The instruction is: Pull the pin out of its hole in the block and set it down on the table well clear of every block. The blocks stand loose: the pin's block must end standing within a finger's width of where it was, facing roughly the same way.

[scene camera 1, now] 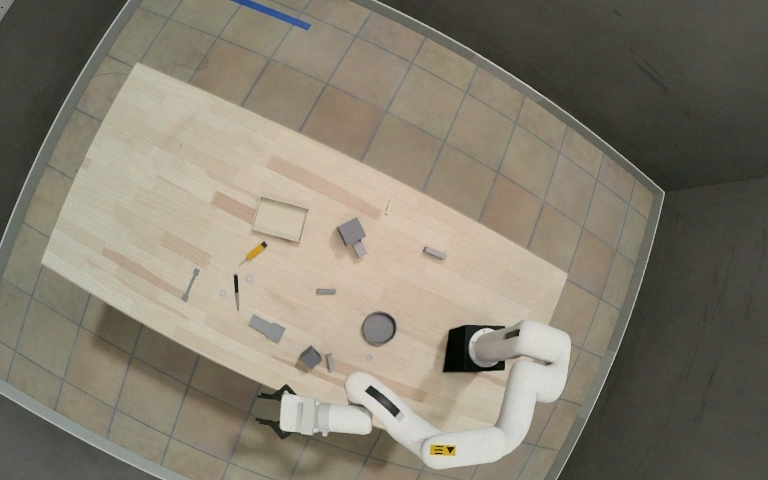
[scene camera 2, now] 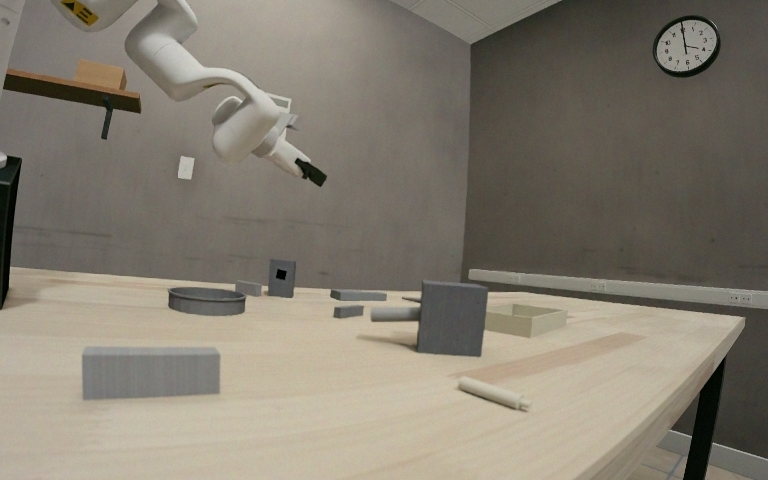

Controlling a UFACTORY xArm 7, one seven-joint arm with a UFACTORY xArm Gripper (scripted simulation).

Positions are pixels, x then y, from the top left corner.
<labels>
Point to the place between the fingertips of my gripper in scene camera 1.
257, 407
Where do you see a shallow cream tray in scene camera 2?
501, 322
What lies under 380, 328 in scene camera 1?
A round grey dish.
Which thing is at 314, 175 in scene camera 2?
My gripper.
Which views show the round grey dish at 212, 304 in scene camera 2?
Scene camera 1 and scene camera 2: all of them.
</labels>
